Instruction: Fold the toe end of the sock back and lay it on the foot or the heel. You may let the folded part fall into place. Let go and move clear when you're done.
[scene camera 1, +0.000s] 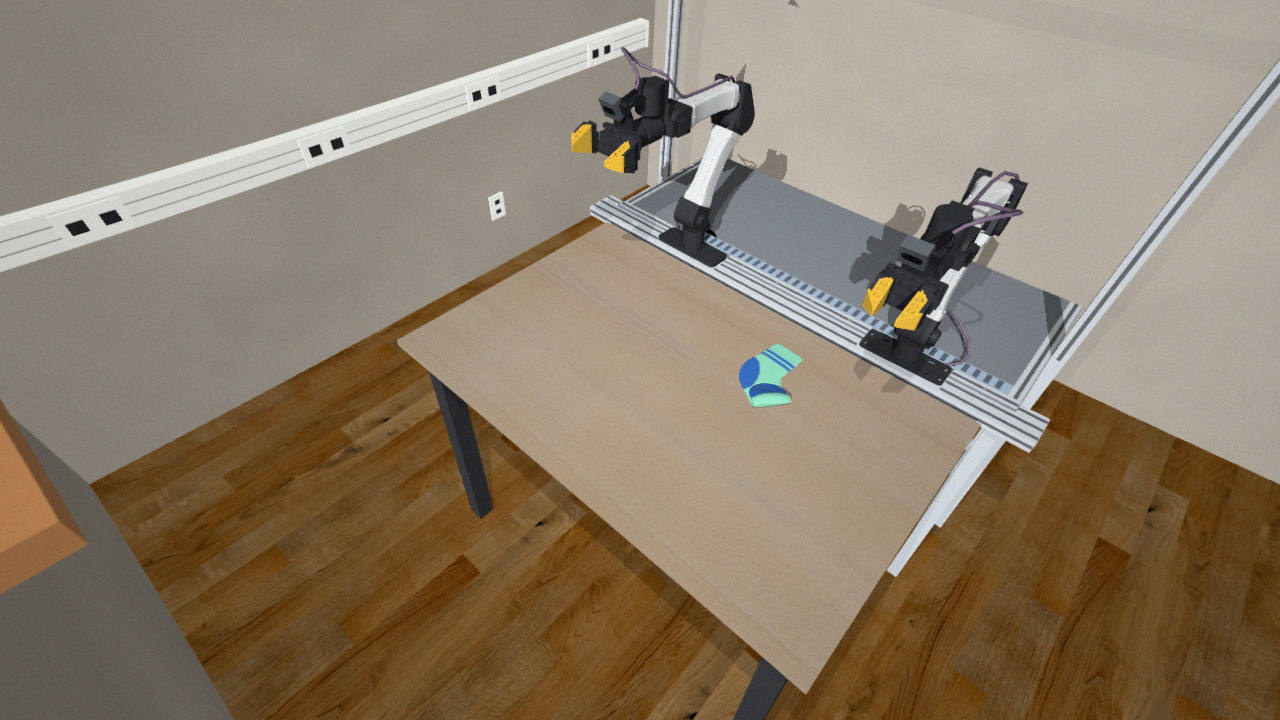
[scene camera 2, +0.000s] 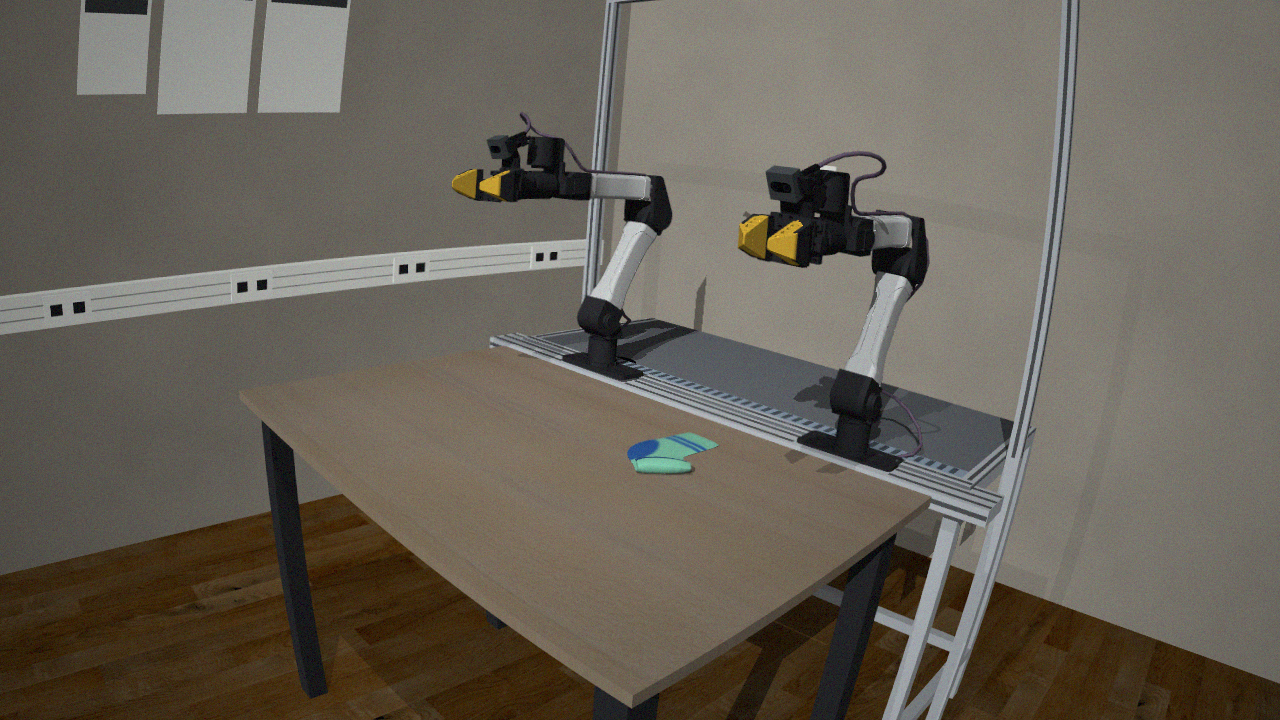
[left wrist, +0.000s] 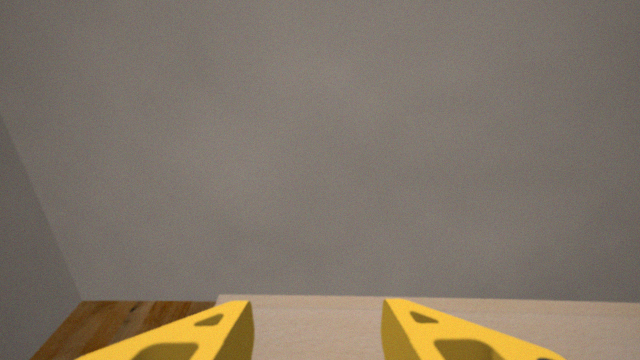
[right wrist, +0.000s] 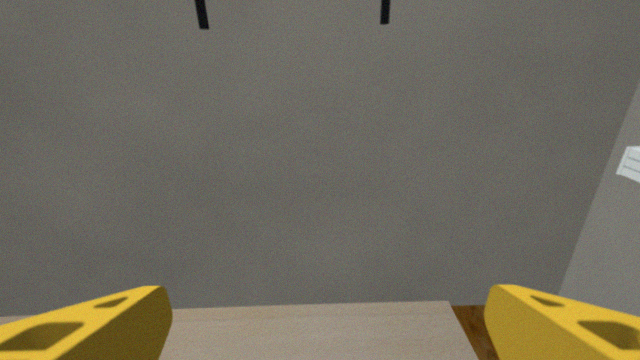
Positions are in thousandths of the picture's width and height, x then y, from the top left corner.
Labels:
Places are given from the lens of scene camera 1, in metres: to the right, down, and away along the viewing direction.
left gripper (scene camera 1: 690, 442): 0.38, -0.07, 0.96
right gripper (scene camera 1: 460, 217): -0.10, -0.41, 1.24
mint-green sock (scene camera 1: 594, 523): 0.27, 0.04, 1.38

